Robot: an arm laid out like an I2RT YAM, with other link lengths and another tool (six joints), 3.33 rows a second.
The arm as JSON. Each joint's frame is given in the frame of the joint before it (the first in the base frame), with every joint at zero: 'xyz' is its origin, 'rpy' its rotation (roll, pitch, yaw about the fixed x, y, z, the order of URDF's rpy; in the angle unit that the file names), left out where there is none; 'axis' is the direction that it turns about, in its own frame. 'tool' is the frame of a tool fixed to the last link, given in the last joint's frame.
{
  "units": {
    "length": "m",
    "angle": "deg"
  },
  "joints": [
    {
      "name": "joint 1",
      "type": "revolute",
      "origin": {
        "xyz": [
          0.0,
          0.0,
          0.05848
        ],
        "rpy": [
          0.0,
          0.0,
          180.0
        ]
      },
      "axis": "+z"
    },
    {
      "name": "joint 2",
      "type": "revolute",
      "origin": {
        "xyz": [
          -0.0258,
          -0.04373,
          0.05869
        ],
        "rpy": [
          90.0,
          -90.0,
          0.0
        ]
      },
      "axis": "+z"
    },
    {
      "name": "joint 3",
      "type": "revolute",
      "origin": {
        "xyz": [
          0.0,
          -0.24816,
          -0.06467
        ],
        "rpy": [
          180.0,
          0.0,
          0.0
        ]
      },
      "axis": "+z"
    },
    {
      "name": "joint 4",
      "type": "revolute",
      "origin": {
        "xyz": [
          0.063,
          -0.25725,
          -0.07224
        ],
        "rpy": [
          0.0,
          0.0,
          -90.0
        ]
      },
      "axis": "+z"
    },
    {
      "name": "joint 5",
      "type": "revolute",
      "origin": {
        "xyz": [
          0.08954,
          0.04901,
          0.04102
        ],
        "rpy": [
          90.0,
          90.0,
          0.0
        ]
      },
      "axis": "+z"
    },
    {
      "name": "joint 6",
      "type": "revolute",
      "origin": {
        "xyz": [
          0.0,
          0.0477,
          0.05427
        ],
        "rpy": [
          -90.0,
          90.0,
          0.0
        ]
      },
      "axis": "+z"
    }
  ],
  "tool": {
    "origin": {
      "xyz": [
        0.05,
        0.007,
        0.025
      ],
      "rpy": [
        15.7,
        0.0,
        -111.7
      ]
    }
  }
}
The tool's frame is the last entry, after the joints.
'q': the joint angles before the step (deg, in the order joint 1, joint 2, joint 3, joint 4, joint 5, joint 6). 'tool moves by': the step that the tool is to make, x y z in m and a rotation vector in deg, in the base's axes. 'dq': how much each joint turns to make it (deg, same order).
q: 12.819, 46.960, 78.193, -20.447, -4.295, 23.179
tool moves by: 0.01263, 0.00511, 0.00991, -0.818, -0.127, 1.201
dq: -0.001, 3.736, 3.496, 0.132, -1.335, -0.590
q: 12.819, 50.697, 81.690, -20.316, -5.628, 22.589
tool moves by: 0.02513, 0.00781, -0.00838, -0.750, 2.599, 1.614
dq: 0.001, 3.674, 0.483, 0.502, -1.617, 0.110
